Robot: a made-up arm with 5 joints.
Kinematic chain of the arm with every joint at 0, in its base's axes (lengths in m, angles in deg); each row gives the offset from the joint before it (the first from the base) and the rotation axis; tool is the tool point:
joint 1: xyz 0 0 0.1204 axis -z
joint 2: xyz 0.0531 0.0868 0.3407 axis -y
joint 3: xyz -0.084 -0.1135 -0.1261 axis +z
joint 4: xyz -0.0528 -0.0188 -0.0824 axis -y
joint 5: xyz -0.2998 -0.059 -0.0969 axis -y
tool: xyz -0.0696 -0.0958 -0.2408
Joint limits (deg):
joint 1: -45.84..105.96
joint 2: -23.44..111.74
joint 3: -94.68..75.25
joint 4: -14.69..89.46
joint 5: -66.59..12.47
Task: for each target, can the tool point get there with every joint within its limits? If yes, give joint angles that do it. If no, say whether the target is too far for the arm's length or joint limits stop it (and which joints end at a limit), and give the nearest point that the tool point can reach.
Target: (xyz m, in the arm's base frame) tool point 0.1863 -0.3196 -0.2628
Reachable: yes | joints 29.54 56.16 -2.21 14.57 -8.53
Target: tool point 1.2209 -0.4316 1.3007
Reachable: no: too far | nearest point 0.7192 -0.2542 0.8065 | short by 0.726 m
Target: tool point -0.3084 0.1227 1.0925
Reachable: no: joint limits stop it (at a limit: joint 1, joint 2, joint 4, joint 5) | nearest point -0.2812 -0.3969 0.8676 | short by 0.567 m
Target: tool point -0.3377 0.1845 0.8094
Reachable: no: joint limits stop it (at a limit: joint 2, joint 4, joint 5) | nearest point -0.6019 0.3288 0.5694 | short by 0.385 m
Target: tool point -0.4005 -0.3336 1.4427
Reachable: no: too far | nearest point -0.2589 -0.4498 0.8910 | short by 0.581 m
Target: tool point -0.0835 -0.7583 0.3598
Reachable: yes | joints 91.89 70.52 41.91 76.12 -15.25
